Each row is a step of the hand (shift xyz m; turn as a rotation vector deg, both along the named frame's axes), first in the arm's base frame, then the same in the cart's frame.
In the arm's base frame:
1: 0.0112 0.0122 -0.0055 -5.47 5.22 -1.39
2: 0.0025 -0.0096 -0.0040 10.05 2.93 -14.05
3: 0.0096 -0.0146 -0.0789 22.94 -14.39 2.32
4: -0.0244 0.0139 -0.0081 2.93 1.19 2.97
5: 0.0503 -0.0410 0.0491 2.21 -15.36 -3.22
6: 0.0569 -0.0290 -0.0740 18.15 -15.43 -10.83
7: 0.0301 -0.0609 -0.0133 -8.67 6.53 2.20
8: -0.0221 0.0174 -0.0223 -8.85 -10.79 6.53
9: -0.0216 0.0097 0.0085 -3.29 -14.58 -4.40
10: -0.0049 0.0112 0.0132 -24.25 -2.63 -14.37
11: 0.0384 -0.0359 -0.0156 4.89 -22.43 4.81
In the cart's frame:
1: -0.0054 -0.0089 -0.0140 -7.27 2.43 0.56
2: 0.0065 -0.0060 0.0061 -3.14 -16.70 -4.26
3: -0.0196 -0.0731 0.0283 23.48 -12.13 -6.32
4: -0.0265 0.0080 0.0094 2.00 1.09 -3.69
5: 0.0780 0.0090 -0.0213 10.86 -5.92 9.91
6: 0.0178 -0.0960 0.0049 15.86 -20.75 1.71
7: 0.0540 -0.0352 0.0252 -8.29 7.31 0.68
8: -0.0342 -0.0046 0.0100 6.11 8.72 11.14
9: -0.0145 0.0199 0.0052 6.89 -3.89 13.42
10: -0.0048 0.0151 -0.0084 -17.21 0.46 22.48
11: 0.0392 -0.0382 0.0035 20.98 -1.56 10.37

